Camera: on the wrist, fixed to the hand. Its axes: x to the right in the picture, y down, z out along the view.
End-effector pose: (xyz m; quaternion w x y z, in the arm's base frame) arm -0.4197 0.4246 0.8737 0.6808 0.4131 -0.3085 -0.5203
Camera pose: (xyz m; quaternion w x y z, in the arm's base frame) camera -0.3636 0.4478 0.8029 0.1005 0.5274 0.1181 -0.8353
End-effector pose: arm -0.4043 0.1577 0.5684 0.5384 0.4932 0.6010 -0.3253
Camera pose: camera -0.4654 0.2255 0.5880 0.1080 -0.0875 0.7928 -0.5934
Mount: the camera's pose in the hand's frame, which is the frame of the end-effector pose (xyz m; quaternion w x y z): -0.0066 -0.0344 -0.0865 0.6845 -0.0016 0.0408 -0.7279
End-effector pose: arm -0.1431 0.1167 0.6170 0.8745 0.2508 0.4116 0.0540
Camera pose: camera -0.2159 0.1189 0.5586 0.6215 -0.1315 0.4999 -0.5887
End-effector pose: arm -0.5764 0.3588 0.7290 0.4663 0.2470 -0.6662 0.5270
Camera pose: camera -0.5140 0.4273 0.7402 0.7303 0.6317 -0.2580 0.0303
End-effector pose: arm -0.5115 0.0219 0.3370 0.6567 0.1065 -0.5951 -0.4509
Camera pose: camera -0.4508 -0.0273 0.2859 0.1457 0.5234 -0.3023 -0.7832
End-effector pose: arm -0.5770 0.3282 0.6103 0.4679 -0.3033 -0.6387 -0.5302
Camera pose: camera -0.5810 0.2370 0.5907 0.0401 -0.2782 0.6380 0.7169
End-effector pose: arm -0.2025 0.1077 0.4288 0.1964 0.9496 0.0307 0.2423
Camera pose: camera -0.2479 0.1693 0.4822 0.3111 0.6175 0.7198 0.0617
